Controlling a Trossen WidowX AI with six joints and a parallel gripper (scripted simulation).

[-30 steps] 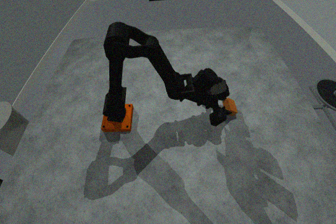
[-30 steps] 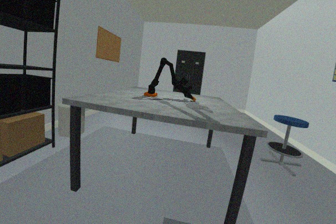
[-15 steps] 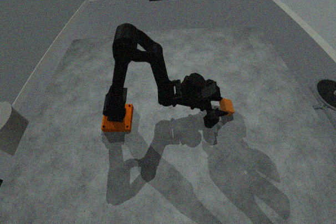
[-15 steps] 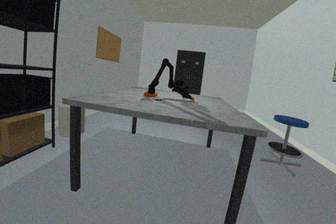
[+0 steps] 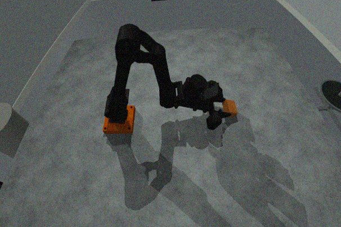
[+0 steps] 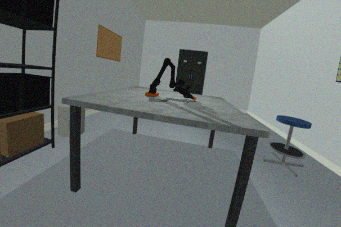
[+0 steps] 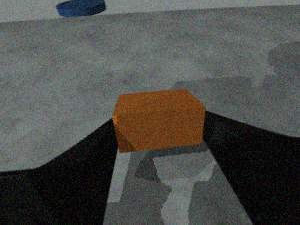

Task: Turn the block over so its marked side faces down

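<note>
Right now my gripper tip is 1 cm above the orange block.
</note>
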